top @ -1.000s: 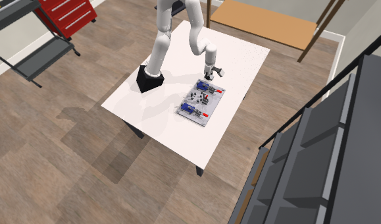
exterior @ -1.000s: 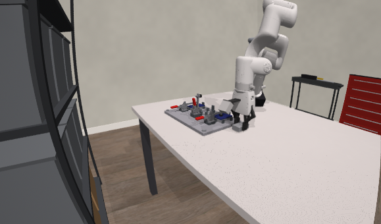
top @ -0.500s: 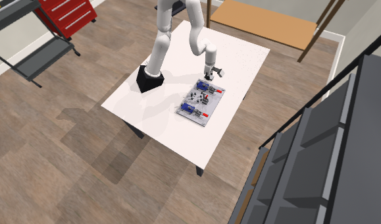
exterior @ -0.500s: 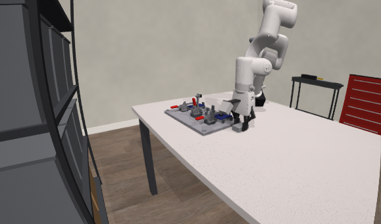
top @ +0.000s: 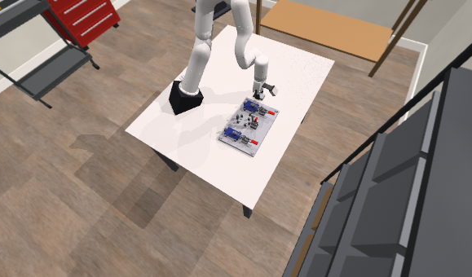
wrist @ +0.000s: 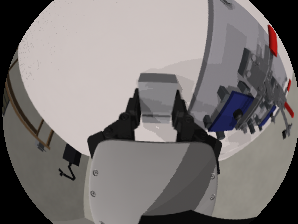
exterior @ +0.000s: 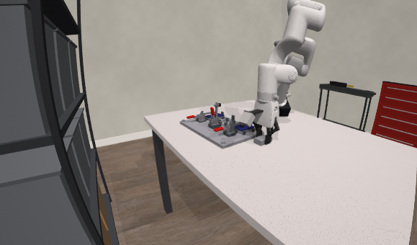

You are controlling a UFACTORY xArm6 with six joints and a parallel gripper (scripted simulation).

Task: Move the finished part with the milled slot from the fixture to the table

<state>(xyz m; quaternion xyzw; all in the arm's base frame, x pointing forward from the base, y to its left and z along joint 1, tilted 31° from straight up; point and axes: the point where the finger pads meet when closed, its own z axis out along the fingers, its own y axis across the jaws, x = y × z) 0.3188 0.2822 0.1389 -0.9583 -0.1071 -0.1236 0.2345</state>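
The grey finished part lies 10 mm behind my hand and 10 mm below it. Round my hand: blue blank 30 mm ahead, 110 mm to the right, 10 mm above; grey fixture plate 110 mm ahead, 200 mm to the right, 20 mm below.
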